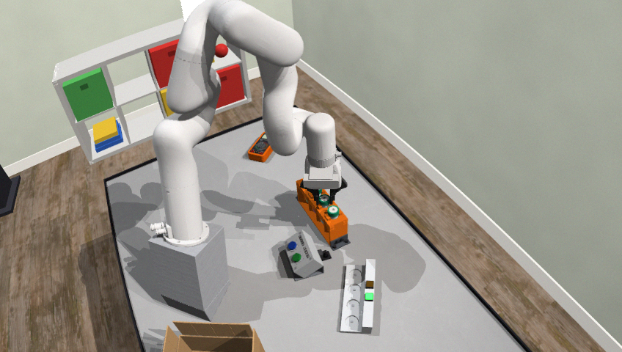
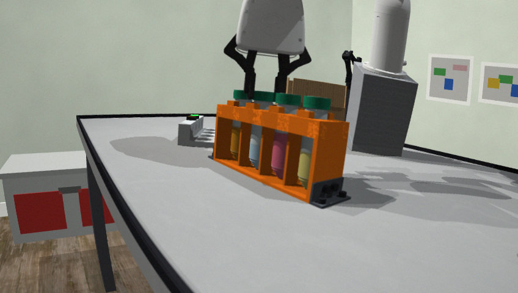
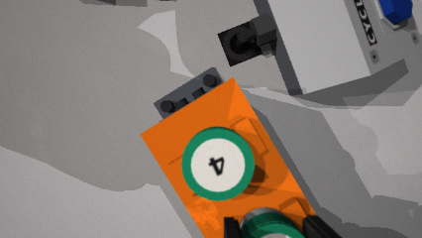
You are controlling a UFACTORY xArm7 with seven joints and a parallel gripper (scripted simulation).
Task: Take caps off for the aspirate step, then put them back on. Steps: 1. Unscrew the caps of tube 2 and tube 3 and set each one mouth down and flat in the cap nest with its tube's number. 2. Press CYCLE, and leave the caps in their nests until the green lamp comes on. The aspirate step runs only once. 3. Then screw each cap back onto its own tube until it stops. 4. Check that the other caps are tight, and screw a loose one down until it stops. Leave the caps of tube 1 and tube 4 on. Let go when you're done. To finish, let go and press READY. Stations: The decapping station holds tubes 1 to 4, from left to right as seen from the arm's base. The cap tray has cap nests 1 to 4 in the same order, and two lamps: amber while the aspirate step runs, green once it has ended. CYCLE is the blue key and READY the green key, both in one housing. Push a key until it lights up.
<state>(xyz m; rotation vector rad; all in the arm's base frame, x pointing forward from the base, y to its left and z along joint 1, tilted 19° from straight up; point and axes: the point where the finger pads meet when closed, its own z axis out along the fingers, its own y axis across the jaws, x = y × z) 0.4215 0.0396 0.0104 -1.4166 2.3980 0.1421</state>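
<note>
The tube 3 threaded neck is 1 cm below my hand. Also, from my hand: cap 4: 5 cm to the right, 1 cm below; then cap 2: 5 cm to the left, 1 cm below; then cap 3: 1 cm below.
</note>
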